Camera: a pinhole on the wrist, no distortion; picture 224 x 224 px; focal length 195.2 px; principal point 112.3 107.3 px. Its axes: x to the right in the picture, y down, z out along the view. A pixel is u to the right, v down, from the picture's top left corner.
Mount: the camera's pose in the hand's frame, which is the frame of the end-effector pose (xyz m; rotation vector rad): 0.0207 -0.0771 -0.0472 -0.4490 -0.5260 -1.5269
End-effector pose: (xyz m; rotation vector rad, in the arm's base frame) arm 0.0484 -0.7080 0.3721 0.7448 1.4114 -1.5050
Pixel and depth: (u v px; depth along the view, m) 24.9 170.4 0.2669
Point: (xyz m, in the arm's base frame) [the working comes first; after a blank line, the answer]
In the camera's frame: -0.1195 0.0863 0.2669

0.1837 -0.8178 0.2267
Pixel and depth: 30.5 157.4 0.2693
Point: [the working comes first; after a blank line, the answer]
In the camera's frame: -0.1129 0.0691 0.2693

0.1877 -0.8192 0.2447
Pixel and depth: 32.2 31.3 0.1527
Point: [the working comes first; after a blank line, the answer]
In the camera's frame: -0.0627 -0.0595 0.1527

0.1281 -0.7307 0.3905
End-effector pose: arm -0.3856 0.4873 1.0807 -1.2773 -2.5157 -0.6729
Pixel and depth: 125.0 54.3 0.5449
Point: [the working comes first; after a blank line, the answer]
In the camera's frame: 0.0355 -0.1479 0.5449

-0.1286 0.6948 0.7271
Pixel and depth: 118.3 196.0 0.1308
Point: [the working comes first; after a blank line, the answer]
In the camera's frame: 0.0040 0.0594 0.1308

-0.4330 0.5694 1.0543
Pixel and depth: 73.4 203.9 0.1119
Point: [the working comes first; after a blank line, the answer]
In the camera's frame: -0.0223 0.0554 0.1119

-0.4229 0.5574 1.0830
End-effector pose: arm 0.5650 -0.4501 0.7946 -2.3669 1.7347 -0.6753
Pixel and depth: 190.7 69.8 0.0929
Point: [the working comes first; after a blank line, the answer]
In the camera's frame: 0.0373 -0.0178 0.0929

0.6320 -0.4382 0.7695
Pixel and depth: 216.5 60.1 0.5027
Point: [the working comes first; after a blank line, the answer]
In the camera's frame: 0.2683 -0.1216 0.5027

0.7544 -0.4083 0.3046
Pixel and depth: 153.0 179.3 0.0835
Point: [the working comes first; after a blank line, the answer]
In the camera's frame: 0.0174 0.0308 0.0835

0.6272 -0.4852 0.7943
